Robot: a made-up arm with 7 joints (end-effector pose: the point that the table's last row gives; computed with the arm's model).
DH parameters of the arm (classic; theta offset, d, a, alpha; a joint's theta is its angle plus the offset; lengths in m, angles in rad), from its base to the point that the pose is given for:
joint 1: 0 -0.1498 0.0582 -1.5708
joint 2: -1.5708 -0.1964 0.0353 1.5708
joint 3: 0 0.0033 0.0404 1.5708
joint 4: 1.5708 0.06 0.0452 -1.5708
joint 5: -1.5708 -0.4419 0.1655 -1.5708
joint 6: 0 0.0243 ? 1.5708
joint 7: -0.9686 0 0.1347 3.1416
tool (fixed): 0.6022 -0.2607 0 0
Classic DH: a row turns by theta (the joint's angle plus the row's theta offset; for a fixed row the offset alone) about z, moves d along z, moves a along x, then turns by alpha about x.
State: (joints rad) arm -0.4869 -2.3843 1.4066 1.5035 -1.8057 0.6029 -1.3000
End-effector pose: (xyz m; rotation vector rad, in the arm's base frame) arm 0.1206 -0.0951 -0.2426 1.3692 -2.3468 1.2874
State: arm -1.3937 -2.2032 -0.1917 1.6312 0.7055 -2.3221 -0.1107
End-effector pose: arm -0.2369 -0.4366 -0.6921 -0.6756 -0.2063 2.8563
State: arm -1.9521 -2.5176 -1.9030 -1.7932 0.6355 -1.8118 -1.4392
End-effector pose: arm 0.1400 0.4606 0.2090 0.2574 -0.7728 0.7433
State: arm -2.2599 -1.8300 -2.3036 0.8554 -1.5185 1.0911 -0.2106
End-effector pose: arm -0.6598 0.1118 -0.0808 2.1553 1.9460 0.0984
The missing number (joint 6, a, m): -0.0746
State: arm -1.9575 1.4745 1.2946 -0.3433 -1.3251 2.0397 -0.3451
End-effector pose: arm 0.0464 -0.3541 -0.6628 -0.2480 0.2875 1.3392
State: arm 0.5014 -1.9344 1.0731 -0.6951 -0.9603 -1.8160 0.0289
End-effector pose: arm -0.3181 0.1045 0.0234 1.1641 -0.4323 0.9077
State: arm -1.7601 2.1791 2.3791 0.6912 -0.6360 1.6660 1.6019
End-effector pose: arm 0.4423 -0.2684 0.0437 -0.1013 -1.0951 -0.0958
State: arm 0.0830 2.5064 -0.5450 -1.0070 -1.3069 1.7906 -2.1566
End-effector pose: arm -0.3968 -0.3317 -0.2700 -2.2862 0.3392 -1.9460
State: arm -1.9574 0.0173 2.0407 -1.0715 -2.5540 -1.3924 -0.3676
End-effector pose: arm 0.0653 -0.4021 -0.2338 2.6429 -0.1020 -1.3874
